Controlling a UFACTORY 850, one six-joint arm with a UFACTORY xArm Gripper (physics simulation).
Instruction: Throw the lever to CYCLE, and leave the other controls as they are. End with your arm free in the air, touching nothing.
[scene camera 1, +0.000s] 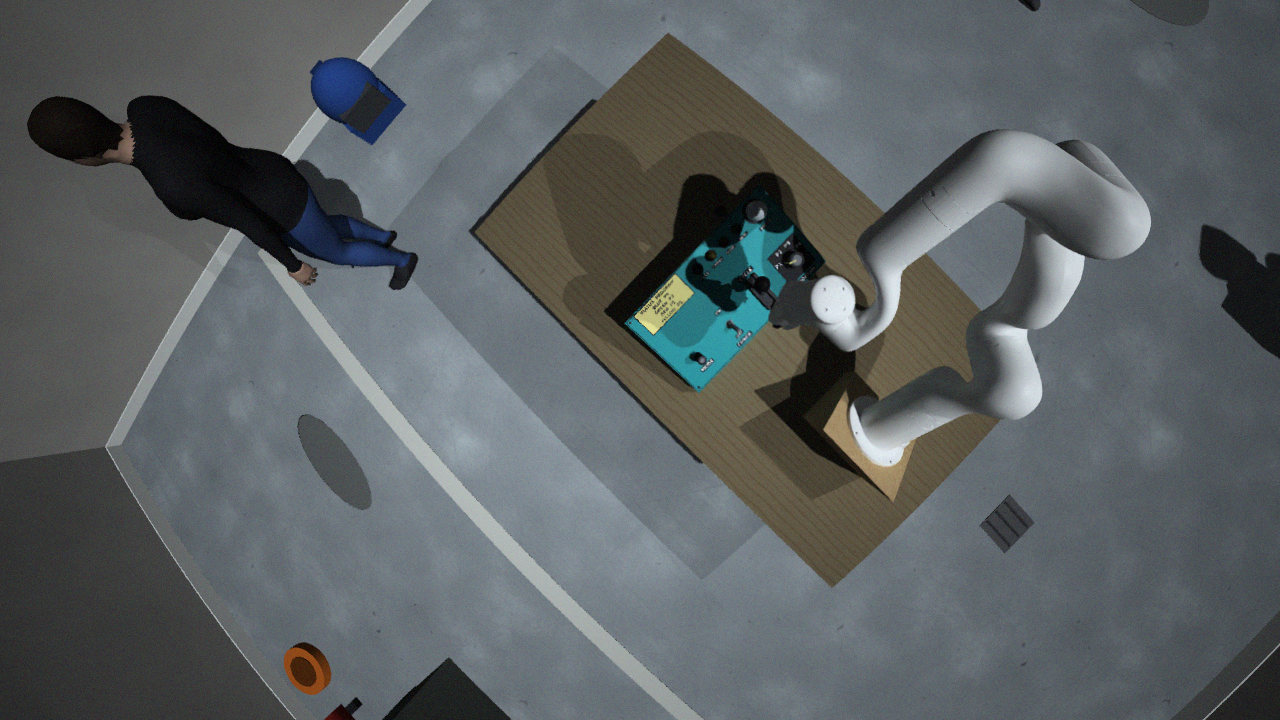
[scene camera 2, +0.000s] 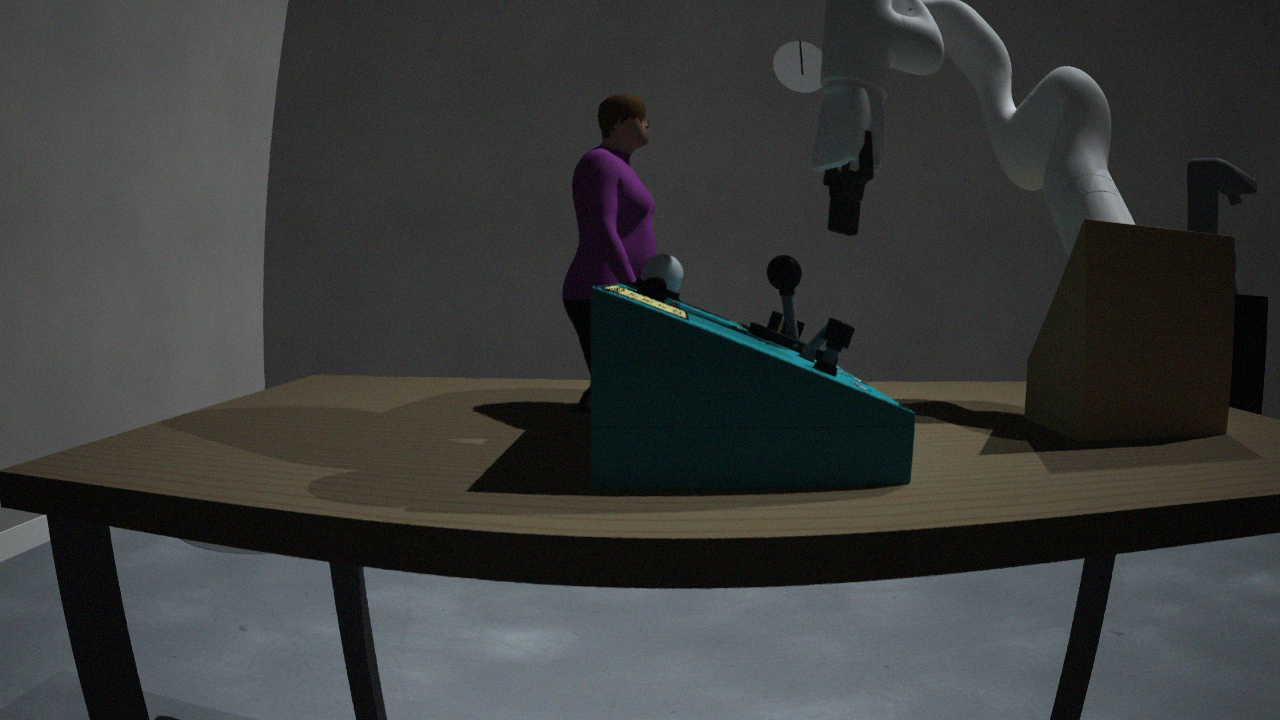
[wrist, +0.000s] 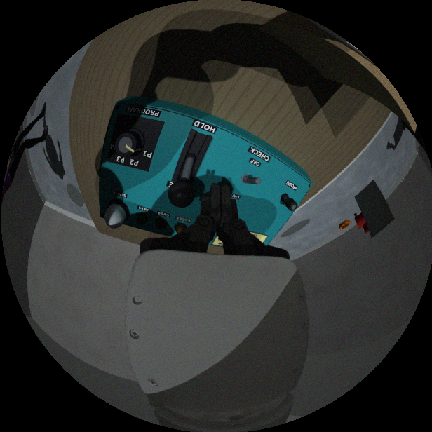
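The teal control panel (scene camera 1: 716, 349) (scene camera 2: 742, 411) (wrist: 172, 131) stands on the table. Its lever, with a black ball knob (scene camera 1: 760, 284) (scene camera 2: 784, 274) (wrist: 181, 193), lies at the slot end away from the HOLD label (wrist: 204, 126). The ball covers most of the label at that end; one letter "E" shows beside it. My gripper (scene camera 2: 843, 231) (wrist: 217, 195) is shut and empty. It hangs in the air above the panel, higher than the ball and apart from it. In the scene camera 1 view the arm's wrist largely hides the gripper.
The panel also bears the PROGRAM knob (scene camera 1: 793, 259) (wrist: 127, 143), the CHECK toggle (scene camera 1: 733, 327) (wrist: 251, 179), the MODE switch (scene camera 1: 698, 358) (wrist: 288, 201) and a pale dome (scene camera 1: 756, 210) (scene camera 2: 663, 271) (wrist: 115, 215). The arm's wooden base block (scene camera 2: 1141, 331) stands beside it. A person (scene camera 1: 214, 179) stands beyond the table.
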